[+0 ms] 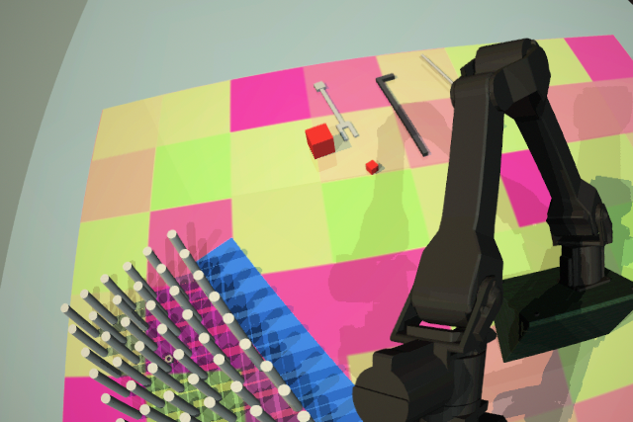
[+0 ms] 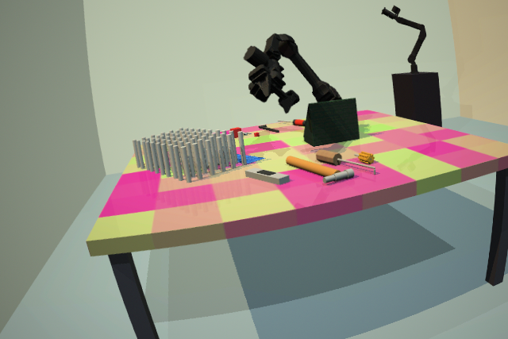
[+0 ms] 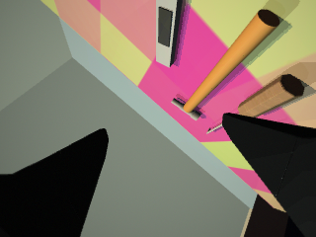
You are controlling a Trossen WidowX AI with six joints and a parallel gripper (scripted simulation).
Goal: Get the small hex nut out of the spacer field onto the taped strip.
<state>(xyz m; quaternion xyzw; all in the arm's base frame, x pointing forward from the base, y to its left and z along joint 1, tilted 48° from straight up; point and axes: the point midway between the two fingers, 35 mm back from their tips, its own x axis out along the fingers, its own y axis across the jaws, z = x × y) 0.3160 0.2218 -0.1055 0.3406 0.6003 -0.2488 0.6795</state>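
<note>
My gripper tip is now 18 cm above the wooden-handled awl, 16 cm to the right of it and 15 cm past it. From my gripper tip the other things lie so: blue taped strip 33 cm to the right, 19 cm below, 14 cm ahead; then orange part 21 cm behind, 18 cm below, 13 cm to the left; then grey flat box 18 cm below, 9 cm to the left, 8 cm ahead.
</note>
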